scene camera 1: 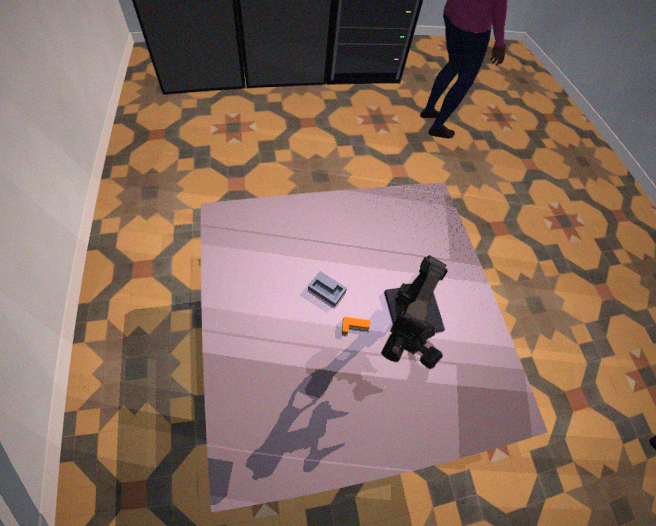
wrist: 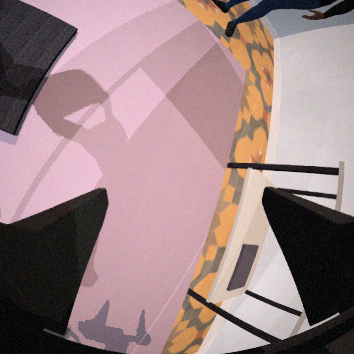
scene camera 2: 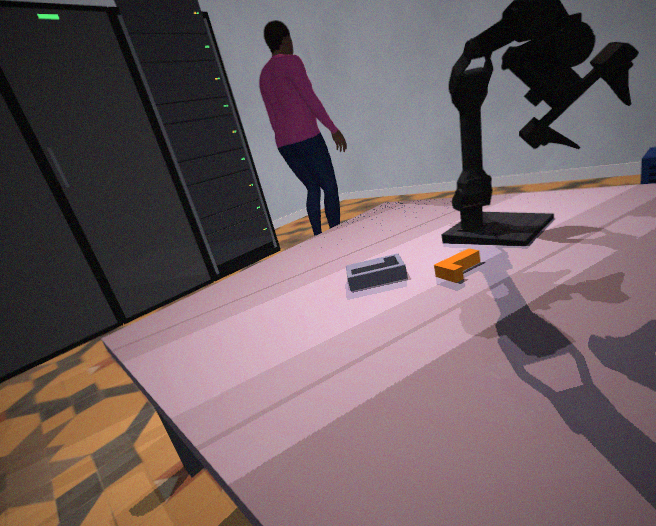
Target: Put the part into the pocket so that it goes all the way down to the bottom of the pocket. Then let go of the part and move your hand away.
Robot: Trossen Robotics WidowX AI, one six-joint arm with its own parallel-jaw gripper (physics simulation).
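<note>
The orange L-shaped part lies flat on the table, apart from the grey block with the L-shaped pocket. The block sits to the part's left in both scene views. Its pocket faces up and looks empty. My gripper is wide open and empty, high above the table and to the right of the part in both scene views. Neither the part nor the block shows in the wrist view.
The arm's dark base plate stands close to the part, on its right in the scene views. The pink table carries shadows of the arm. Dark cabinets and a person stand beyond it.
</note>
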